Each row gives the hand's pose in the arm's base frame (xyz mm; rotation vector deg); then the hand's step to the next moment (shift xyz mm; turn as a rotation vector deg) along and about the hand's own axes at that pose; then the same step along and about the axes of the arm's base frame.
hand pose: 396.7 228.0 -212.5 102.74 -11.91 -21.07
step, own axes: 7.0 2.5 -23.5 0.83 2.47 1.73
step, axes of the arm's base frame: 15.0 18.4 6.6 0.29 -2.47 1.90
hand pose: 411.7 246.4 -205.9 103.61 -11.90 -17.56
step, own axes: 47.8 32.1 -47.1 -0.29 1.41 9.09
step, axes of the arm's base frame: 60.8 20.7 37.5 -3.11 -8.63 -0.76
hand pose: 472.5 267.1 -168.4 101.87 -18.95 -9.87
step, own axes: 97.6 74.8 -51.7 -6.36 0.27 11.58
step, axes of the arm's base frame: 97.9 2.2 90.6 -9.44 -8.80 -2.82
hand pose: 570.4 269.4 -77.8 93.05 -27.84 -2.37
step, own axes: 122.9 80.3 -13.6 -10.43 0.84 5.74
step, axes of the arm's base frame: 92.9 -30.7 110.3 -11.48 -1.97 -2.60
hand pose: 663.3 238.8 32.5 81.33 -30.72 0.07
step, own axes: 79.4 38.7 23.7 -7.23 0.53 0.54
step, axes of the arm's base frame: 49.5 -40.3 65.5 -6.73 1.84 -2.03
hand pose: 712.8 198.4 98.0 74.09 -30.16 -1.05
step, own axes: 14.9 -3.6 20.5 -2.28 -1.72 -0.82
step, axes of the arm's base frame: 6.3 -24.2 5.6 -1.23 0.93 -2.54
